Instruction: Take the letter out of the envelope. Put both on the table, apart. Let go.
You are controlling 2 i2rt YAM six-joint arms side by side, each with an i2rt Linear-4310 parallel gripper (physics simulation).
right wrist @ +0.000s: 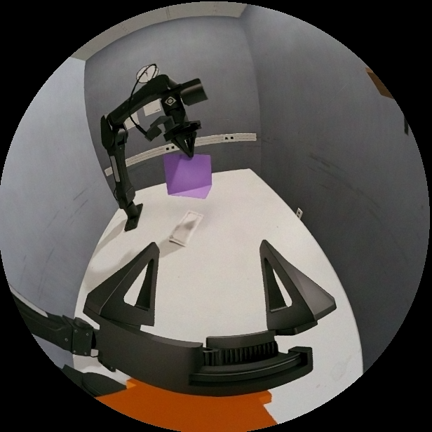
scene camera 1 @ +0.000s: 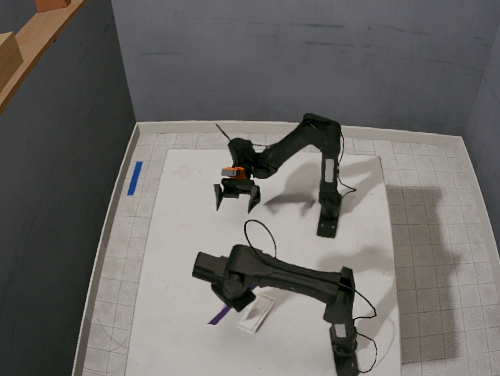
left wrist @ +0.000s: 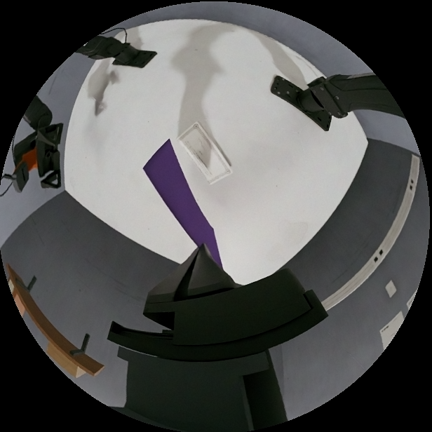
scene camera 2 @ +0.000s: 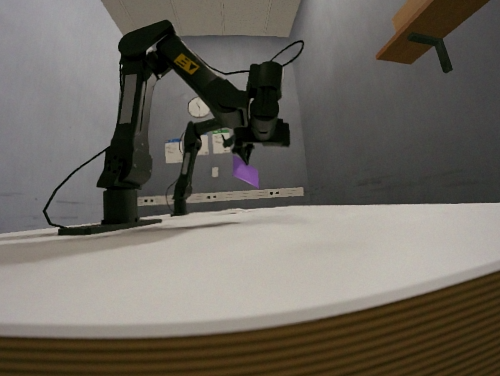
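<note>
My left gripper [scene camera 2: 246, 161] [left wrist: 203, 247] [right wrist: 191, 157] is shut on the purple envelope [scene camera 1: 219, 315] [scene camera 2: 245, 172] [left wrist: 181, 197] [right wrist: 192, 171] and holds it by its upper edge, above the table. In scene camera 1 the left arm hides the left fingers and much of the envelope. The white letter [scene camera 1: 256, 313] [left wrist: 204, 152] [right wrist: 186, 229] with an ornate border lies flat on the table, out of the envelope. In the left wrist view it shows beside the envelope. My right gripper [scene camera 1: 233, 211] [right wrist: 207, 246] is open and empty, raised over the table, away from both.
The white table [scene camera 1: 185, 240] [scene camera 2: 300, 270] carries both arm bases. The left arm's base [scene camera 1: 345, 357] stands at the lower right in scene camera 1, the right arm's base [scene camera 1: 328, 227] above it. A wooden shelf [scene camera 1: 37, 40] [scene camera 2: 420, 30] is on the wall.
</note>
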